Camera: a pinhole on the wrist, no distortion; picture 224 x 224 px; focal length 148.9 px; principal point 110.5 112.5 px. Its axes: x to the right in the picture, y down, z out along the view. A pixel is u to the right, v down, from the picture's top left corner.
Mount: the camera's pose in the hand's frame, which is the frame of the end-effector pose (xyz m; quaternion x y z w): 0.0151 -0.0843 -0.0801 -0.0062 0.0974 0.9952 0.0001
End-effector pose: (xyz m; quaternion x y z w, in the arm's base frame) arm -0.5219 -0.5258 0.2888 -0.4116 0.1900 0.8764 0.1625
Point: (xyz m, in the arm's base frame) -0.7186 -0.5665 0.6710
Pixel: 172.8 49.6
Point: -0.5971 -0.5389 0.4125
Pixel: 154.1 37.5
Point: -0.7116 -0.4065 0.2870
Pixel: 43.1 105.9
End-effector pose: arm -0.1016 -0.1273 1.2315 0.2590 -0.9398 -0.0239 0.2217
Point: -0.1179 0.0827 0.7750
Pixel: 192.7 82.9
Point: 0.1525 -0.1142 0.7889
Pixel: outside the picture
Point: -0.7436 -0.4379 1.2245
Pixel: outside the picture
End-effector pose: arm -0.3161 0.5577 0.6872 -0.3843 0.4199 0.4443 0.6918
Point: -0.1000 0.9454 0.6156
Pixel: 36.0 137.5
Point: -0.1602 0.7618 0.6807
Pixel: 63.0 140.7
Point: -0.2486 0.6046 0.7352
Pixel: 135.6 115.1
